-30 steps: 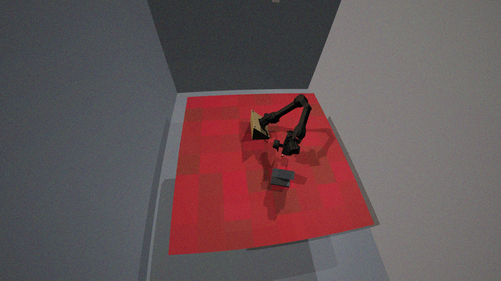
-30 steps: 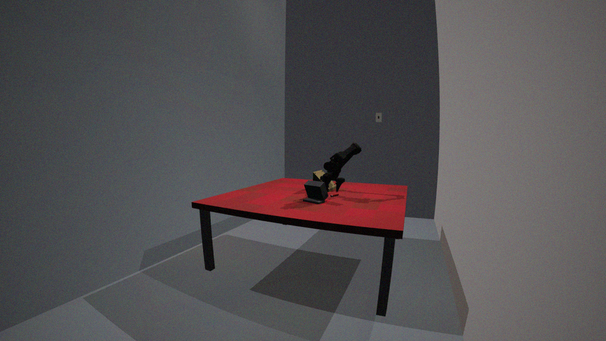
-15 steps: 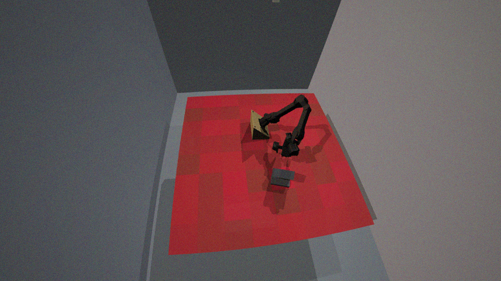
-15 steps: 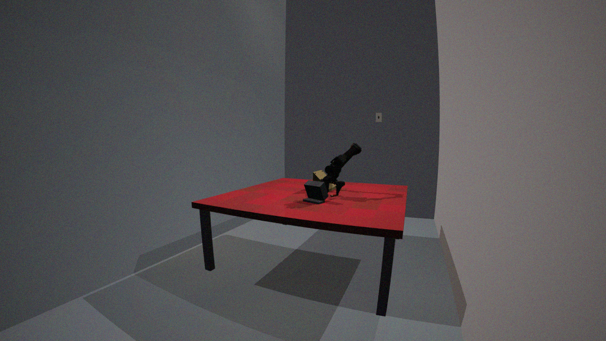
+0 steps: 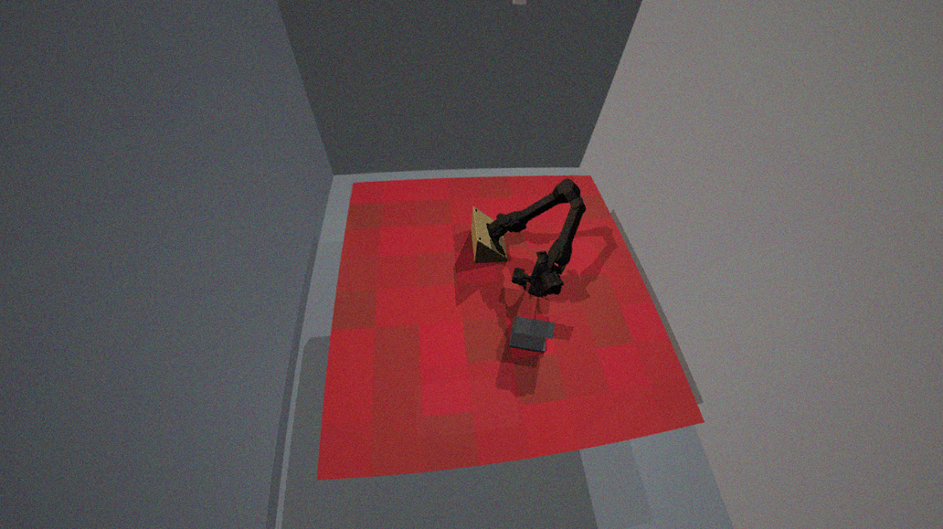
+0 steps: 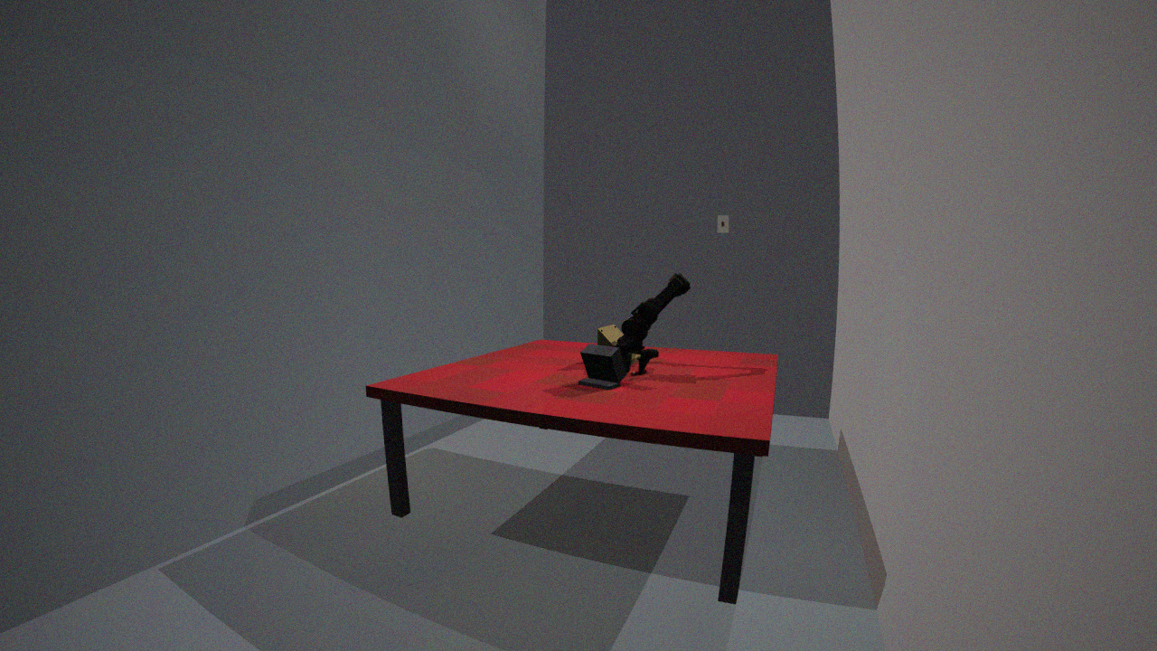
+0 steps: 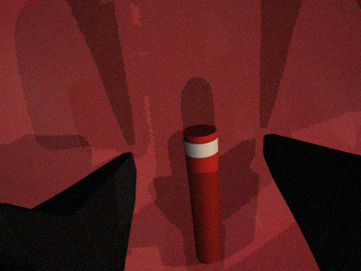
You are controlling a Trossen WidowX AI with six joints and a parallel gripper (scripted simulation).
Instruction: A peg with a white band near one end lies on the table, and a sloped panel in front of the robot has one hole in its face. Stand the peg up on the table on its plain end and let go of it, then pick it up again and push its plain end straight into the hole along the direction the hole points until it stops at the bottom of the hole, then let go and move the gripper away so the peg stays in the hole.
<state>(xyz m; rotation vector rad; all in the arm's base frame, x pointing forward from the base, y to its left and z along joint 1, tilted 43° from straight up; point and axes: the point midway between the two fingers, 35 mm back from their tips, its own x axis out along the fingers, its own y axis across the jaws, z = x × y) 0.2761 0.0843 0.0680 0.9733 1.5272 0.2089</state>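
The red peg is 10 mm behind my gripper tip. Round my gripper tip: grey sloped panel 170 mm ahead, 70 mm to the right, 70 mm above.
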